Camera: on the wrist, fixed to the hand. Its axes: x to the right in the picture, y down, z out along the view.
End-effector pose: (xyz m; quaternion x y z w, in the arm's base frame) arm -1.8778 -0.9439 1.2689 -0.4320 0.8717 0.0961 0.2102
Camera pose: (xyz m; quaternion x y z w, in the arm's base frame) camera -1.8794 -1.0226 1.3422 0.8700 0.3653 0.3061 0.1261
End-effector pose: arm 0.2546 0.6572 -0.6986 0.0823 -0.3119 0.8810 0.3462
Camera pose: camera 0.2748 0.7542 -0.7405 0.0809 0.1605 -0.3152 0.9318
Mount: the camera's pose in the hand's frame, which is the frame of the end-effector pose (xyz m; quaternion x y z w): 0.0240 -0.0476 -0.0934 -0.0056 0.2490 -0.9685 0.0015
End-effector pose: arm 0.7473 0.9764 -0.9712 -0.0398 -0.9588 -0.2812 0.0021
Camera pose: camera 0.7180 0.8879 -0.9176 -0.9986 0.0379 0.0177 0.0338
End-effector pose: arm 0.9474 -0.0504 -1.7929 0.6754 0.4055 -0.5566 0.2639
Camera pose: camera 0.9588 0.0565 -1.7890 0.2546 -0.7235 0.0860 0.6358
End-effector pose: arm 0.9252 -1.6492 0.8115 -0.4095 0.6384 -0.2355 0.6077
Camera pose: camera 0.8478 -1.7134 0.8496 0.5637 0.2430 0.6873 0.3884
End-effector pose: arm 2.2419 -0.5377 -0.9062 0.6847 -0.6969 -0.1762 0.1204
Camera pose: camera 2.3227 -0.5692 -0.8426 0.7192 0.6930 0.0497 0.0069
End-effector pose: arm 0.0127 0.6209 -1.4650 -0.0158 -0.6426 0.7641 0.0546
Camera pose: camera 0.0007 0.7230 -1.4333 0.4318 -0.0069 -0.0593 0.9000
